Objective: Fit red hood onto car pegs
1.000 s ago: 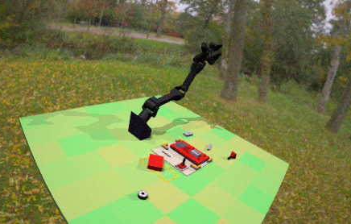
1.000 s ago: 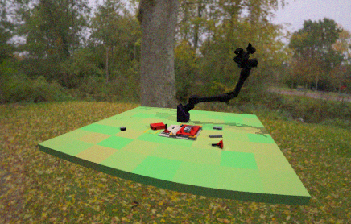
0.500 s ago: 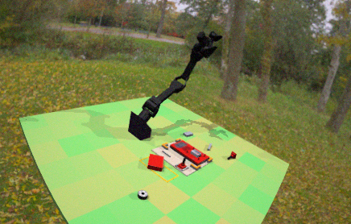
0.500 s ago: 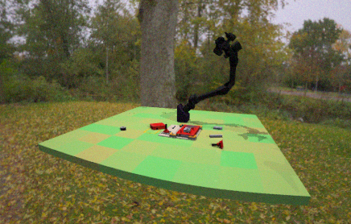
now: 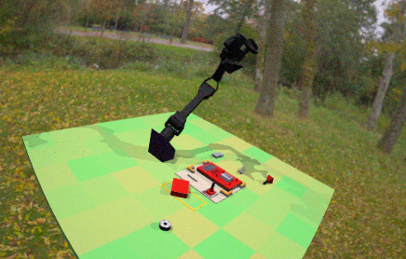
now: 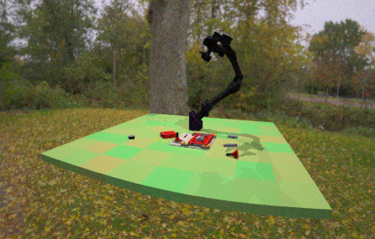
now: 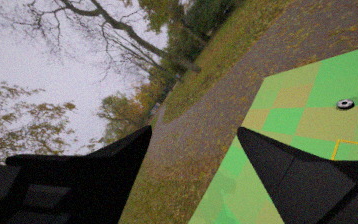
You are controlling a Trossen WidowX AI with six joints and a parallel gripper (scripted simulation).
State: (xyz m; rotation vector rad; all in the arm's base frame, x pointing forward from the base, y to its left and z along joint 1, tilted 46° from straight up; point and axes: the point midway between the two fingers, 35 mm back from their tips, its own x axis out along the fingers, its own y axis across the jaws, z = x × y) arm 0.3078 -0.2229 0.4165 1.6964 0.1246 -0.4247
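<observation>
Now: the red hood 560 mm below my gripper tip and 220 mm to the right of it. Also, from my gripper tip: pale plate (560 mm below, 30 mm to the right, 20 mm ahead); then grey engine block (550 mm below, 50 mm ahead, 20 mm to the left); then grey rod (560 mm below, 190 mm to the left, 20 mm ahead).
</observation>
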